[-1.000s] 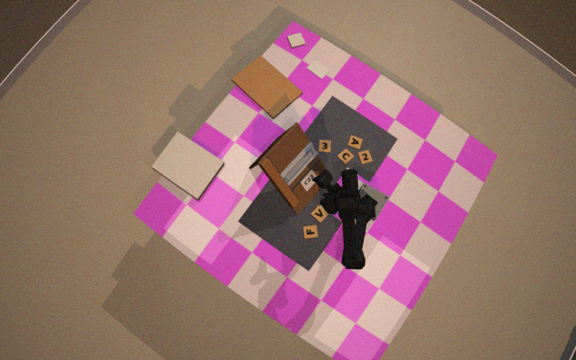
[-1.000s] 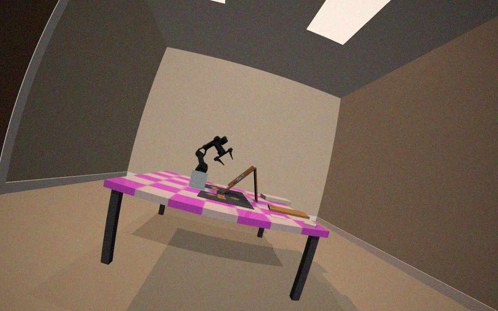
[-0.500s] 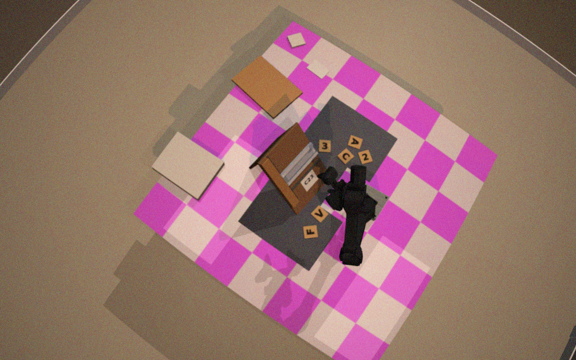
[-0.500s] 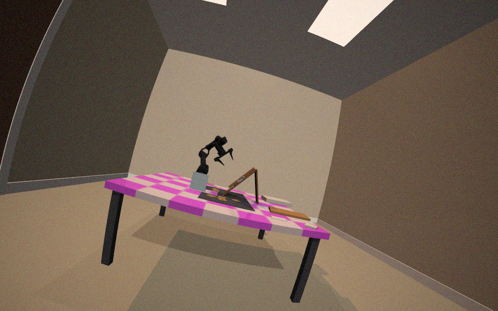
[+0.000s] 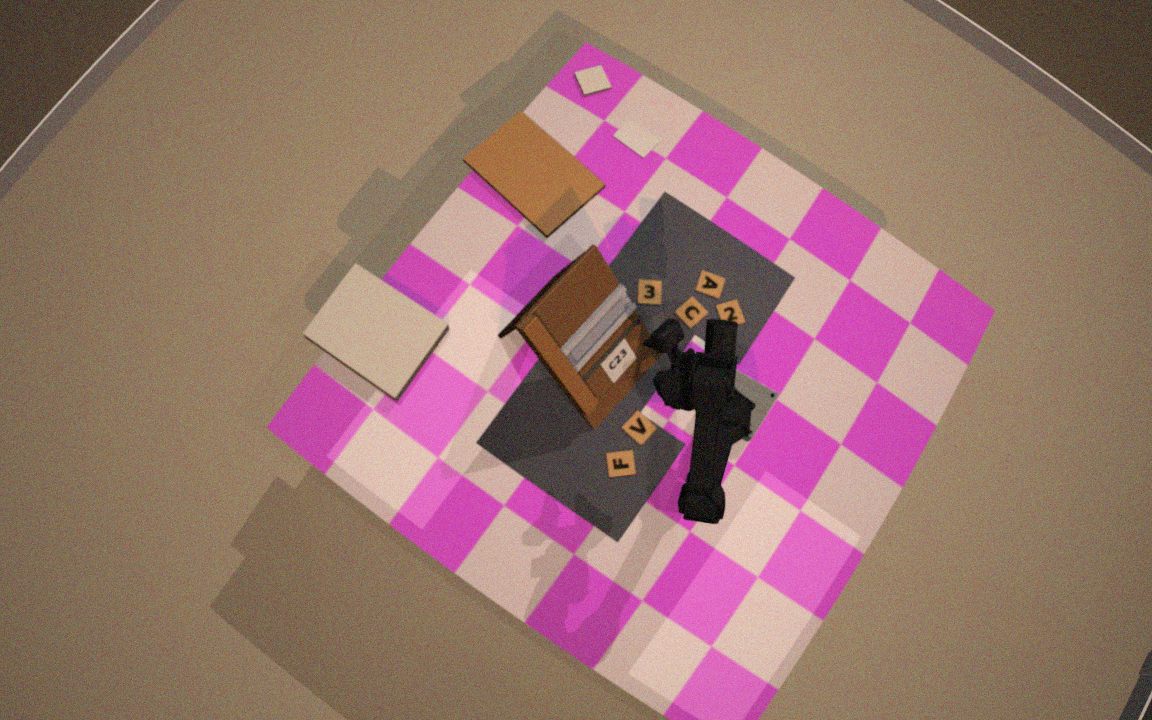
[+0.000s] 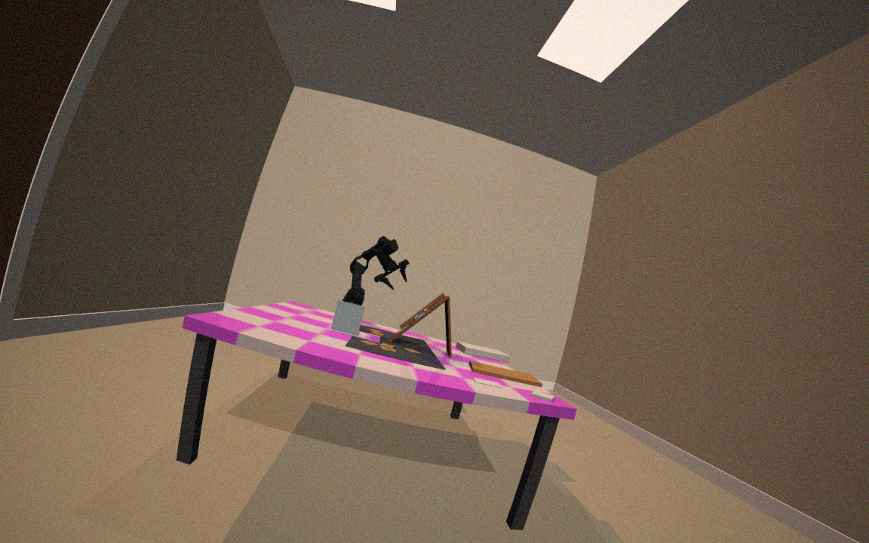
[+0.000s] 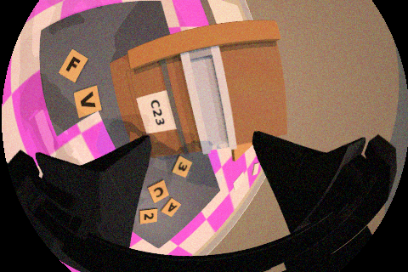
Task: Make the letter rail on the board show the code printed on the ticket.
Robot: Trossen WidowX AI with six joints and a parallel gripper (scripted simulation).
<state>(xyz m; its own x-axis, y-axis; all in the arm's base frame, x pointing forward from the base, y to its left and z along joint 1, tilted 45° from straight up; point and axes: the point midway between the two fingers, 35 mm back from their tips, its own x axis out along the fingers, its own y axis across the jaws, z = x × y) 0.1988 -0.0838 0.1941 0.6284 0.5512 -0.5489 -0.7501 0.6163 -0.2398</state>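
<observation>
My gripper tip is now 230 mm to the left of the c tile and 270 mm above it. The rest, counted from my gripper tip: f tile: 60 mm behind, 160 mm to the left, 270 mm below; white ticket: 70 mm ahead, 20 mm to the right, 200 mm below; v tile: 50 mm behind, 70 mm to the left, 270 mm below.
</observation>
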